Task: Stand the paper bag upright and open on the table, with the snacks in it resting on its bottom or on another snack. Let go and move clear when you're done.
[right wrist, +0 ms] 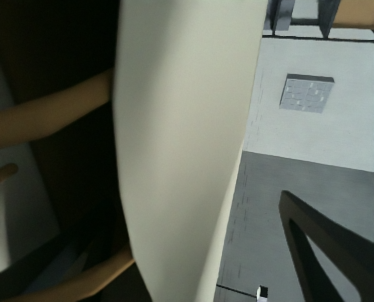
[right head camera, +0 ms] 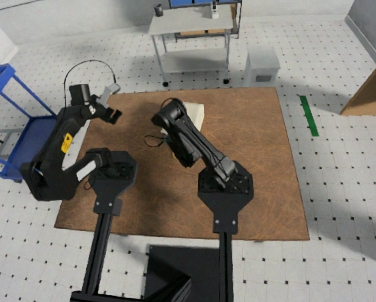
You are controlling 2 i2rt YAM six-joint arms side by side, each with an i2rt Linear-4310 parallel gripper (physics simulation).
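The cream paper bag shows partly behind the right arm in the head view, apparently on its side. In the right wrist view its pale panel fills the middle, its dark mouth faces the camera at the left, and tan handles stick out. No snacks can be made out in the dark inside. My right gripper is open, with the panel between its spread fingers, one finger dim on the mouth side and one outside. Its fingertips are hidden in the head view. My left gripper is open and empty, left of the bag and apart from it.
The brown table carries both arm bases. The right arm folds over the area in front of the bag. A blue cart stands at the left, a grey trolley and a grey bin behind the table.
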